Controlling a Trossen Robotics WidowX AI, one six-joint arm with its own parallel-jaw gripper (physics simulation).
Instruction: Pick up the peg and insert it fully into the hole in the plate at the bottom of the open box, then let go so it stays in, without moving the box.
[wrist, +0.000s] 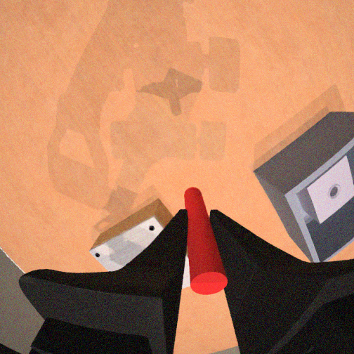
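Note:
The red peg (204, 240) is held between the two black fingers of my gripper (197, 215), which is shut on it. The peg's near round end faces the camera and its far end sticks out past the fingertips. The open grey box (286, 192) is at the right, apart from the gripper and partly cut off by the view's edge. Inside it lies a pale plate (324, 202) with a small round hole. The right finger is near the box's lower corner in the view.
A wooden block (131, 225) with a white top and small dark holes is at the lower left, partly hidden behind the left finger. The arm's shadow falls across the orange table top (280, 50). A grey surface shows at the lower left edge.

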